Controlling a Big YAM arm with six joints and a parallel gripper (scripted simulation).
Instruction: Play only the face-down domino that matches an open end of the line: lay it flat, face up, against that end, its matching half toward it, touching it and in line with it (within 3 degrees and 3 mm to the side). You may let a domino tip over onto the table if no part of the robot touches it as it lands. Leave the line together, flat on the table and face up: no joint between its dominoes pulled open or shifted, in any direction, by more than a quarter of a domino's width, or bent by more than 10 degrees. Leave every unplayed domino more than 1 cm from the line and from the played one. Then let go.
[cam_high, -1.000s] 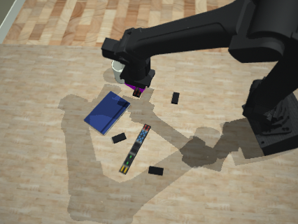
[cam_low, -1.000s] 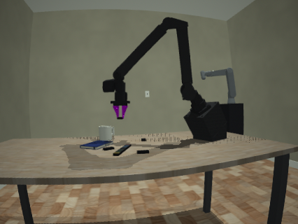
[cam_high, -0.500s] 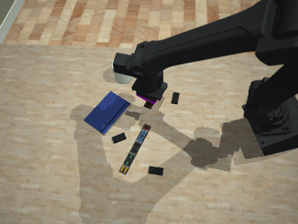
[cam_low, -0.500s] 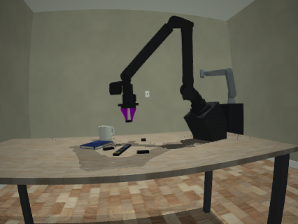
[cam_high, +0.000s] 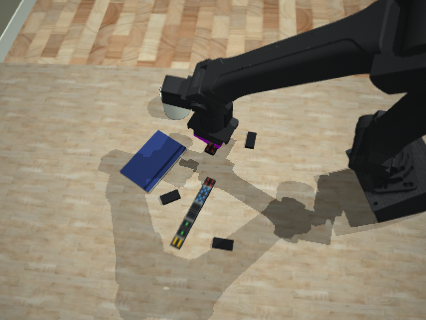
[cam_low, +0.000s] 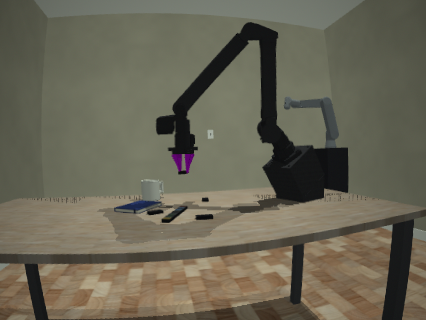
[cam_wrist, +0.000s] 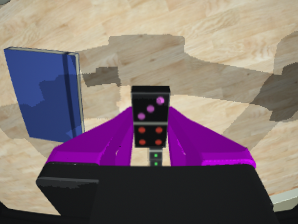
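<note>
My gripper is now right at the black domino. Round my hand: white mug (15 cm ahead, 19 cm to the right, 10 cm below); then blue book (18 cm ahead, 13 cm below).
</note>
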